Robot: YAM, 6 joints.
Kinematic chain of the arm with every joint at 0, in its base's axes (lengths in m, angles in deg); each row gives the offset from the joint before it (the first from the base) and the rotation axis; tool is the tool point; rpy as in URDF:
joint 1: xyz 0 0 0.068 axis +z
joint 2: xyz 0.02 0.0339 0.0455 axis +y
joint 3: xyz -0.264 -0.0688 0 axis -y
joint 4: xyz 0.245 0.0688 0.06 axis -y
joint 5: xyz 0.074 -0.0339 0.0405 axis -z
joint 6: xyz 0.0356 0 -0.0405 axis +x
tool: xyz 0 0 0 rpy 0 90 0
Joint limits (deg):
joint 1: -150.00..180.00
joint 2: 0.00..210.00
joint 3: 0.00..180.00
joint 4: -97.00..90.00
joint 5: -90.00..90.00
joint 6: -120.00..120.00
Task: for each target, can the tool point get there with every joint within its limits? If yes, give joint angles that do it. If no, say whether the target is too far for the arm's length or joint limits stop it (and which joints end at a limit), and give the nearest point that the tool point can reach.
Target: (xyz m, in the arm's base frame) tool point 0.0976 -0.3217 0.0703
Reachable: yes | joints -70.79 113.33 51.43 -4.35 22.66 40.65
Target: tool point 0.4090 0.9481 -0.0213
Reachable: no: too far | nearest point 0.2537 0.5880 0.0309 | short by 0.396 m
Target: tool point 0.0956 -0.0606 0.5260
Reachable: yes | joints 144.66 16.22 76.67 1.20 9.54 79.23
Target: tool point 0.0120 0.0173 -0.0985
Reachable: yes | joints -102.25 191.84 39.37 -32.09 -13.01 -101.83
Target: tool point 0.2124 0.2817 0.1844
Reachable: yes | joints 51.13 114.64 86.30 -73.21 -18.68 -63.48
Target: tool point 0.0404 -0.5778 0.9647
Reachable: no: too far | nearest point 0.0254 -0.3627 0.6366 | short by 0.393 m
